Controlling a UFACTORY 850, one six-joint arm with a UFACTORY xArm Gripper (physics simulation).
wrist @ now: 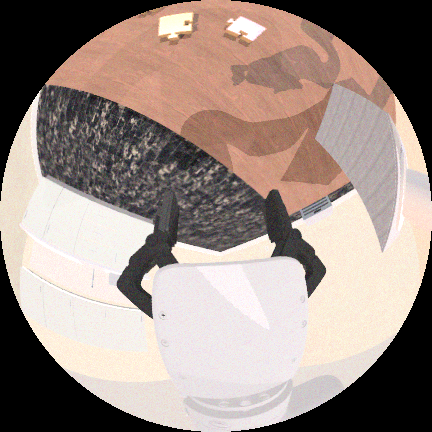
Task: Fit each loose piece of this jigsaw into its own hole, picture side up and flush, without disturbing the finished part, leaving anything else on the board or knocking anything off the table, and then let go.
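A pale yellow jigsaw piece (175,25) lies on the brown wooden table top near the upper edge of the wrist view. A second piece (248,29), with a whitish-pink top, lies to the right of it, apart from it. Both show tabs and notches and pale wooden sides. My gripper (222,197) is open and empty, with its two black fingers wide apart. It is far from both pieces, and in the view its fingertips are over the dark speckled surface at the table's near side. The jigsaw board with its holes cannot be made out.
A dark speckled counter (115,135) borders the wooden table top (125,65). White cabinet fronts (75,215) stand at the lower left. A grey ribbed panel (360,130) stands at the right. A small grey slotted plate (316,208) is at the edge. Arm shadows fall across the wood.
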